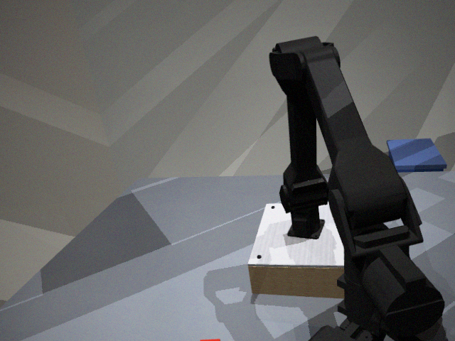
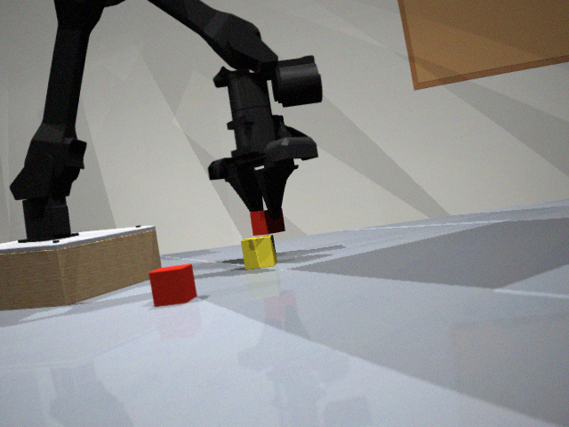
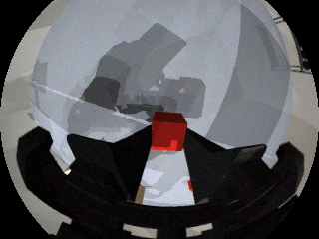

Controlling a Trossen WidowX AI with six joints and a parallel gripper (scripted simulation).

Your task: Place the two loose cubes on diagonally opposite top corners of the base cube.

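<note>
Now: the yellow cube 1 cm behind my gripper tip, 2 cm to the right of it and 4 cm below it.
</note>
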